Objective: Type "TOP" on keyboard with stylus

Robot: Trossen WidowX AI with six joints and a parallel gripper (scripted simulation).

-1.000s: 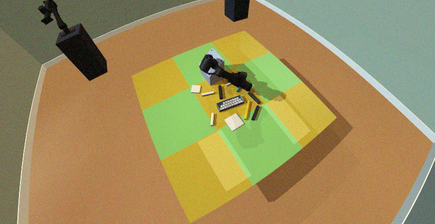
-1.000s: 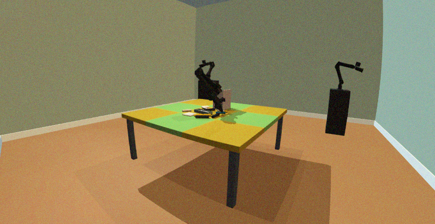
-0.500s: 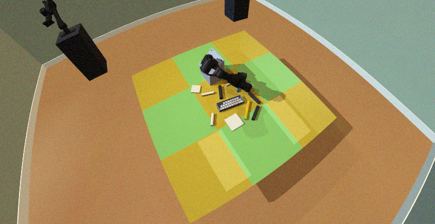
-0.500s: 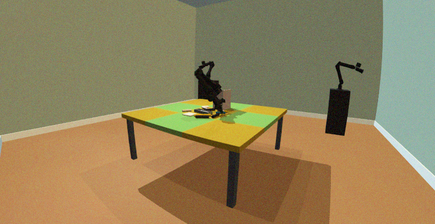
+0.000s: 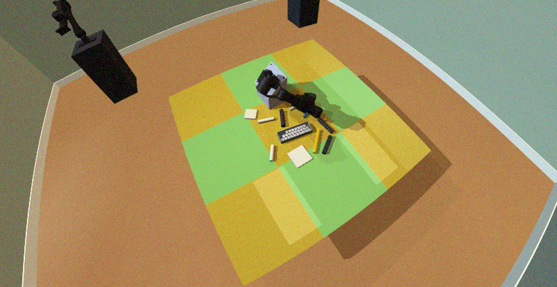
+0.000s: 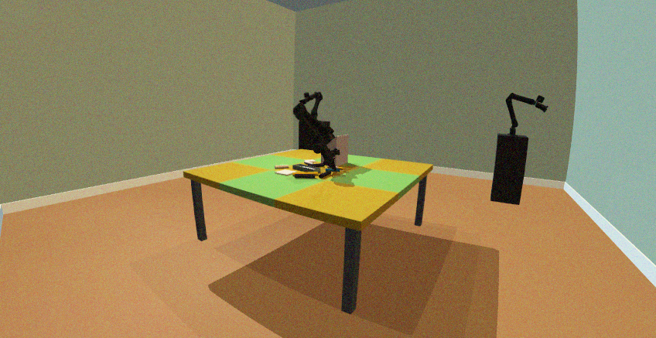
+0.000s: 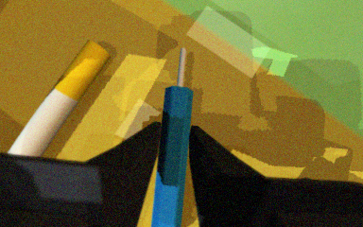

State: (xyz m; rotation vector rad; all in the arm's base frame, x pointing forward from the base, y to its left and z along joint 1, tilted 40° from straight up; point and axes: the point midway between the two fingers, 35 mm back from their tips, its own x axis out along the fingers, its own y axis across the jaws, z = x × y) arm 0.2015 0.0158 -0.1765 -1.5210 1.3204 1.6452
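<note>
The beige pen is 7 cm behind my gripper tip and 3 cm to the right of it. From my gripper tip the other things lie so: grey stylus tip 4 cm to the left, 2 cm behind; white pad 24 cm ahead, 22 cm to the right; blue stylus 1 cm to the left, 1 cm behind.
</note>
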